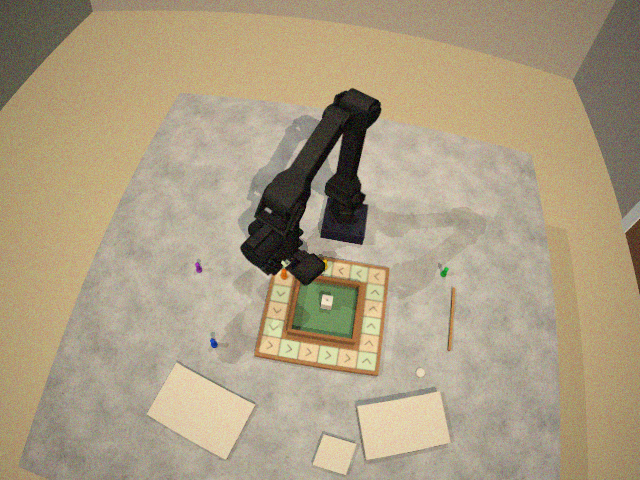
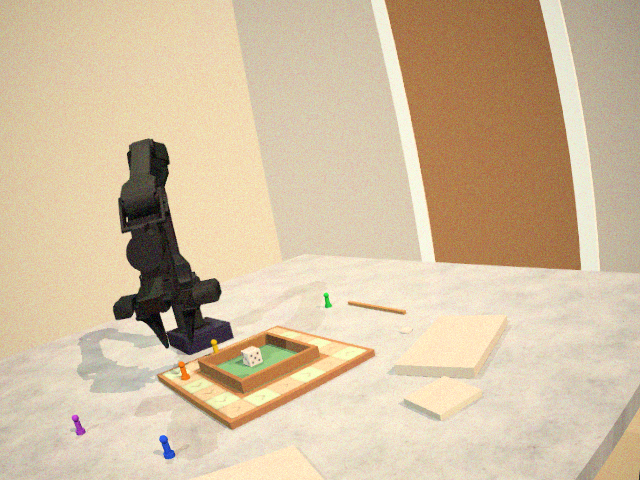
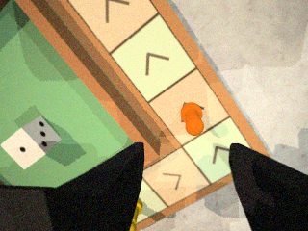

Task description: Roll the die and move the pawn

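Right now the orange pawn is 1 cm behind my gripper tip and 5 cm below it. Round my gripper tip: white die: 7 cm ahead, 10 cm to the left, 5 cm below; then green tray: 8 cm ahead, 9 cm to the left, 7 cm below; then yellow pawn: 3 cm behind, 10 cm to the left, 5 cm below.
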